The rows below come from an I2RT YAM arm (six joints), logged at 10 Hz.
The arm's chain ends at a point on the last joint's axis. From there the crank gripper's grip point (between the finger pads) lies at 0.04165 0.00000 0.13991 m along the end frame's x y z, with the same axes.
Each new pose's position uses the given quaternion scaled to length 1; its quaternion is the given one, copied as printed.
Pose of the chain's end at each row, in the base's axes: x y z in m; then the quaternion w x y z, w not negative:
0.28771, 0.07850, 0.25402, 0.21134, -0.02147, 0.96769, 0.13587
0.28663, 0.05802, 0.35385, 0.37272, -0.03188, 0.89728, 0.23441
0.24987, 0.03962, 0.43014, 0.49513, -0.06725, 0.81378, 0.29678
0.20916, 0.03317, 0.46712, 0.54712, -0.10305, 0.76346, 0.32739
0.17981, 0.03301, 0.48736, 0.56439, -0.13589, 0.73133, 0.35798
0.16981, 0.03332, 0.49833, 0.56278, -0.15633, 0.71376, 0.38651
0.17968, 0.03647, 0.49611, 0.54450, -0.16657, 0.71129, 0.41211
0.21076, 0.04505, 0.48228, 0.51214, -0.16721, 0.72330, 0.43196
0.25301, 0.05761, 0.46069, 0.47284, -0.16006, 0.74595, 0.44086
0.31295, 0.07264, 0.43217, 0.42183, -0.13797, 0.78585, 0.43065
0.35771, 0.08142, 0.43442, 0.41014, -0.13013, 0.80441, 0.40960
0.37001, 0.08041, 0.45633, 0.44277, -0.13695, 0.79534, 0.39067
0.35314, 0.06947, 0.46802, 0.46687, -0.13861, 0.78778, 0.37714
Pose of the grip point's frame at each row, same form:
0.30623, 0.11722, 0.11449, 0.21134, -0.02147, 0.96769, 0.13587
0.34813, 0.12510, 0.23971, 0.37272, -0.03188, 0.89728, 0.23441
0.33618, 0.12420, 0.34825, 0.49513, -0.06725, 0.81378, 0.29678
0.30077, 0.12725, 0.40336, 0.54712, -0.10305, 0.76346, 0.32739
0.26812, 0.13628, 0.43401, 0.56439, -0.13589, 0.73133, 0.35798
0.25207, 0.14396, 0.45035, 0.56278, -0.15633, 0.71376, 0.38651
0.25420, 0.15270, 0.44870, 0.54450, -0.16657, 0.71129, 0.41211
0.27673, 0.16479, 0.43110, 0.51214, -0.16721, 0.72330, 0.43196
0.31107, 0.17823, 0.40247, 0.47284, -0.16006, 0.74595, 0.44086
0.36384, 0.18973, 0.36138, 0.42183, -0.13797, 0.78585, 0.43065
0.40889, 0.19383, 0.35660, 0.41014, -0.13013, 0.80441, 0.40960
0.42982, 0.18966, 0.38019, 0.44277, -0.13695, 0.79534, 0.39067
0.41953, 0.17628, 0.39391, 0.46687, -0.13861, 0.78778, 0.37714

